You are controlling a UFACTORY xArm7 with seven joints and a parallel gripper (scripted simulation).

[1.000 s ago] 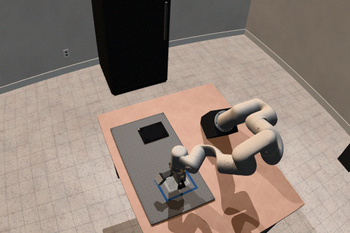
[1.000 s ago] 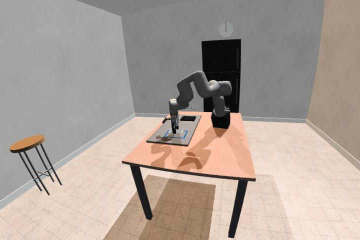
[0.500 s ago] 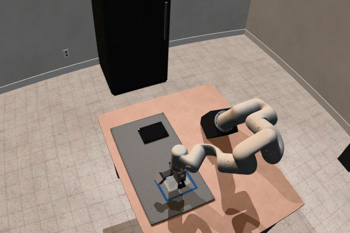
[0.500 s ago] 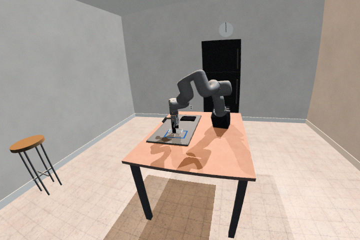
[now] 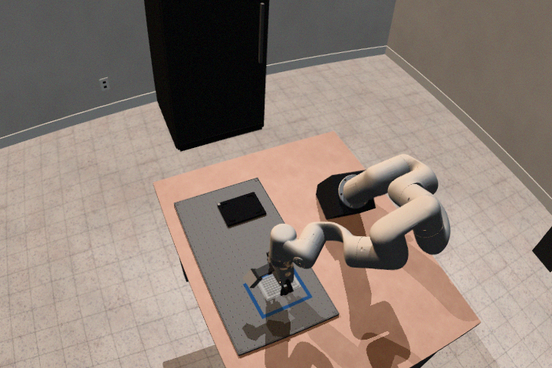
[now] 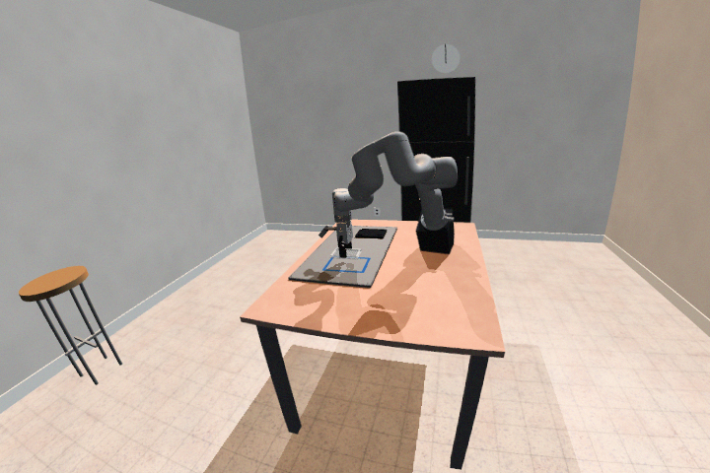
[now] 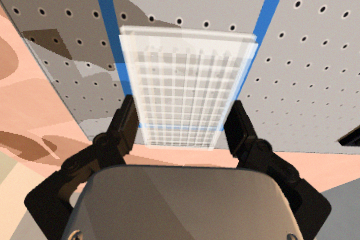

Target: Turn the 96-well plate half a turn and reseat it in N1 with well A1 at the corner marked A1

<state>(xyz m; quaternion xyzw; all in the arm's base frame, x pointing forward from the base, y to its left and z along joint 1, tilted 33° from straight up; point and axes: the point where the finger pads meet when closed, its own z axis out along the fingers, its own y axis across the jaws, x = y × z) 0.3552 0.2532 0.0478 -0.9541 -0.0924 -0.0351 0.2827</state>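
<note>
Now: hand 390 mm to the left of the black plate nest N1, 60 mm above it and 40 mm short of it. Also, from my hand: pale A1 mark 430 mm to the right, 120 mm ahead, 50 mm below; then 96-well plate 10 mm below.
</note>
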